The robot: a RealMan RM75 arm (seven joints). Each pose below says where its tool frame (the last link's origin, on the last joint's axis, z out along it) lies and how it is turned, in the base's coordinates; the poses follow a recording.
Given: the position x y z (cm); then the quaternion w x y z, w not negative.
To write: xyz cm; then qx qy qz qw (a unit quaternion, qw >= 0). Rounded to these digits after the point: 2 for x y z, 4 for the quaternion.
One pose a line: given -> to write
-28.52, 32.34, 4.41, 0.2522, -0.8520, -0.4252, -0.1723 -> -28.52, 32.34, 4.41, -0.8520, -0.4252, -0.1723, 0.2522
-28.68, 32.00, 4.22, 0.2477, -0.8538, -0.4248, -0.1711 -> -28.68, 32.00, 4.22, -0.8538, -0.4248, -0.1711, 0.2477
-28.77, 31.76, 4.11, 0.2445, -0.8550, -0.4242, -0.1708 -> -28.77, 31.76, 4.11, -0.8550, -0.4242, -0.1708, 0.2445
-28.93, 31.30, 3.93, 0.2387, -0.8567, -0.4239, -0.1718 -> -28.93, 31.30, 3.93, -0.8567, -0.4239, -0.1718, 0.2387
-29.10, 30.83, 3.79, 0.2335, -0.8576, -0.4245, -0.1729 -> -29.10, 30.83, 3.79, -0.8576, -0.4245, -0.1729, 0.2335
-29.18, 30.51, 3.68, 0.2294, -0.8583, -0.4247, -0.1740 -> -29.18, 30.51, 3.68, -0.8583, -0.4247, -0.1740, 0.2294
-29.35, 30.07, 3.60, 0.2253, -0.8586, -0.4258, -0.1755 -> -29.35, 30.07, 3.60, -0.8586, -0.4258, -0.1755, 0.2253
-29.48, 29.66, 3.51, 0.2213, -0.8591, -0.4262, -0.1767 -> -29.48, 29.66, 3.51, -0.8591, -0.4262, -0.1767, 0.2213
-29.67, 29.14, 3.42, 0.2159, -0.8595, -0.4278, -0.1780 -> -29.67, 29.14, 3.42, -0.8595, -0.4278, -0.1780, 0.2159
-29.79, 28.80, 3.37, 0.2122, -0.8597, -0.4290, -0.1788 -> -29.79, 28.80, 3.37, -0.8597, -0.4290, -0.1788, 0.2122
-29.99, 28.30, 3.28, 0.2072, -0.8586, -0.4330, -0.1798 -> -29.99, 28.30, 3.28, -0.8586, -0.4330, -0.1798, 0.2072
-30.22, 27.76, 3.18, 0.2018, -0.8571, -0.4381, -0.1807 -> -30.22, 27.76, 3.18, -0.8571, -0.4381, -0.1807, 0.2018
